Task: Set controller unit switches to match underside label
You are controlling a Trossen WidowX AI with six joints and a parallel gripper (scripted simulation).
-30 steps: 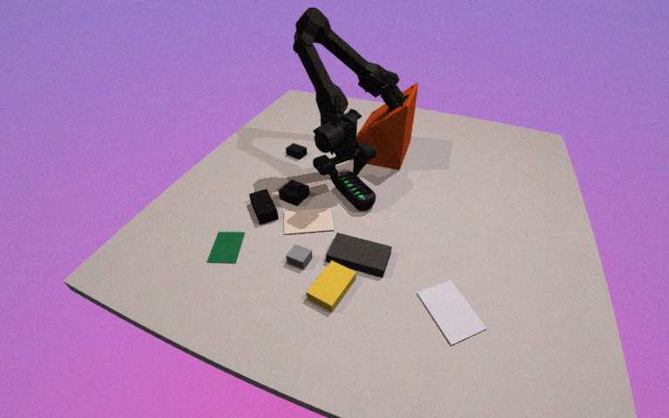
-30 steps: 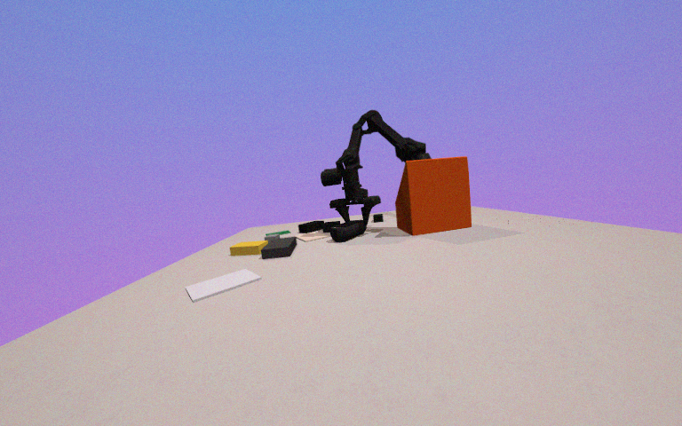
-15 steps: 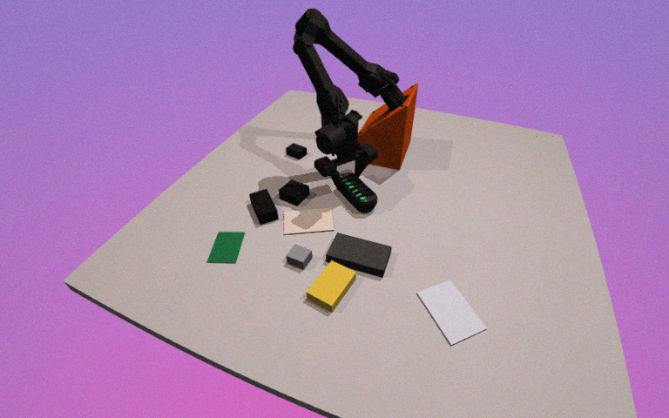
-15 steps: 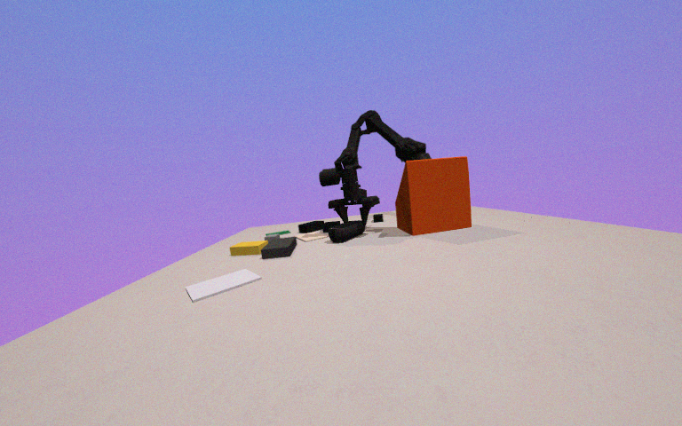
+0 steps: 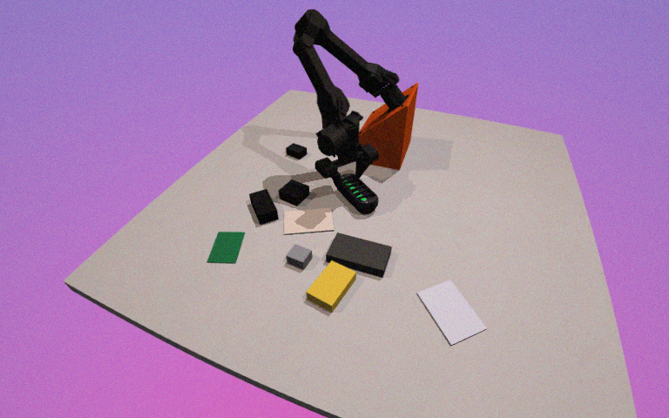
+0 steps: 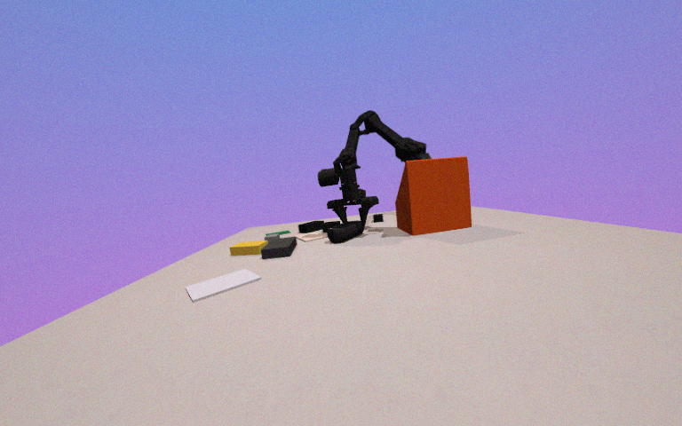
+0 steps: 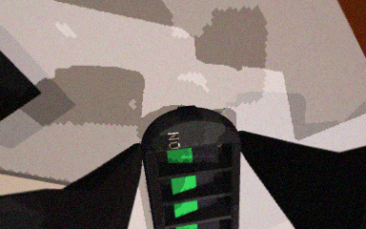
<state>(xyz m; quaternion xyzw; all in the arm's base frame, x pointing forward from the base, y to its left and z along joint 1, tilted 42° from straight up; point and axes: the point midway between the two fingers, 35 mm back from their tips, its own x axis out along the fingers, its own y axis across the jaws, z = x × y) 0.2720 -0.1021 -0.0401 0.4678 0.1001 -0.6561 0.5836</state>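
The beige card lies 180 mm ahead of my gripper tip, 30 mm to the right of it and 30 mm below it. The rest, counted from my gripper tip: grey cube 300 mm ahead, 30 mm to the left, 20 mm below; yellow block 340 mm ahead, 140 mm to the left, 20 mm below; dark grey box 230 mm ahead, 150 mm to the left, 20 mm below.
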